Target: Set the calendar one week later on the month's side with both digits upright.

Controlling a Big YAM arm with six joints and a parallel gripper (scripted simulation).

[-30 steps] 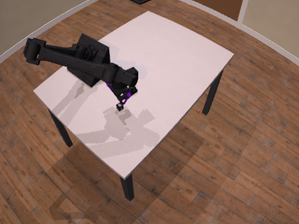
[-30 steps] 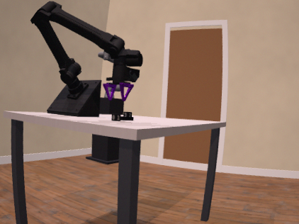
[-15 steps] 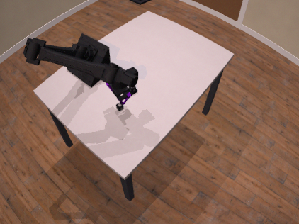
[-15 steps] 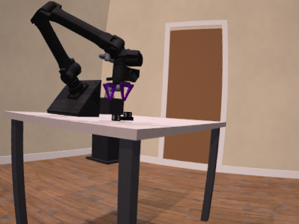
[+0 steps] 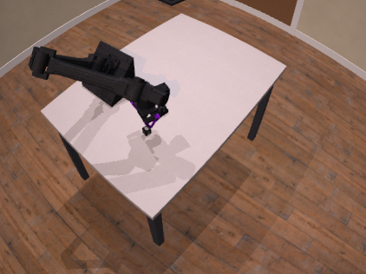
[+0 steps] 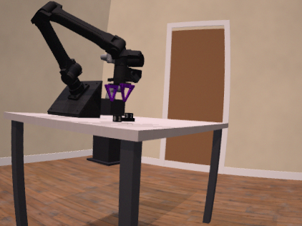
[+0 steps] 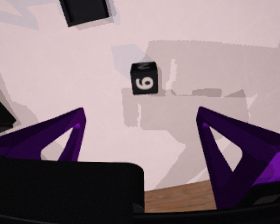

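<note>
Now: hand 8 cm above the black date cube. The rest, counted from my hand: black tray 11 cm to the left, 9 cm below, 4 cm behind.
</note>
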